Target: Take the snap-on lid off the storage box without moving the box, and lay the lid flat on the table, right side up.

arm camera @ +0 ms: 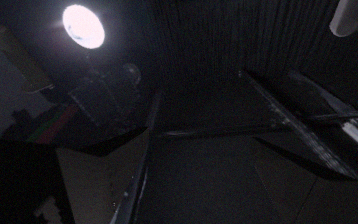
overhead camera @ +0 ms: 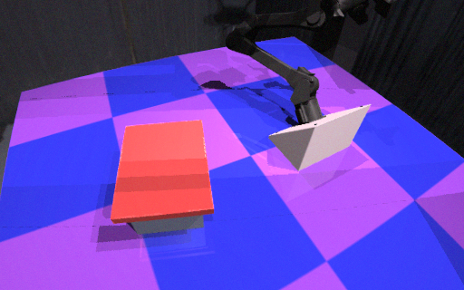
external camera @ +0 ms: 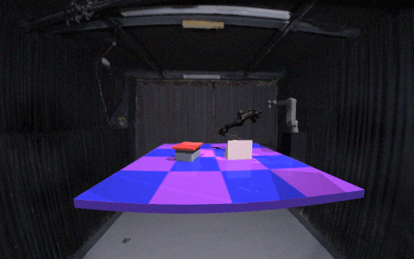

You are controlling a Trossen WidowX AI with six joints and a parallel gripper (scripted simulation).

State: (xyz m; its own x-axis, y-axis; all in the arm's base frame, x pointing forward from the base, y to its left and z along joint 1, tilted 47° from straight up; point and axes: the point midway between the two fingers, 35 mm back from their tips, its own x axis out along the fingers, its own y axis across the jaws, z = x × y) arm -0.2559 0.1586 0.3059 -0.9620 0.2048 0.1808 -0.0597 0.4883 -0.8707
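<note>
Right now my gripper tip is 690 mm short of the red lid, 160 mm to the right of it and 310 mm above it. Round my gripper tip: storage box 690 mm ahead, 160 mm to the left, 360 mm below.
</note>
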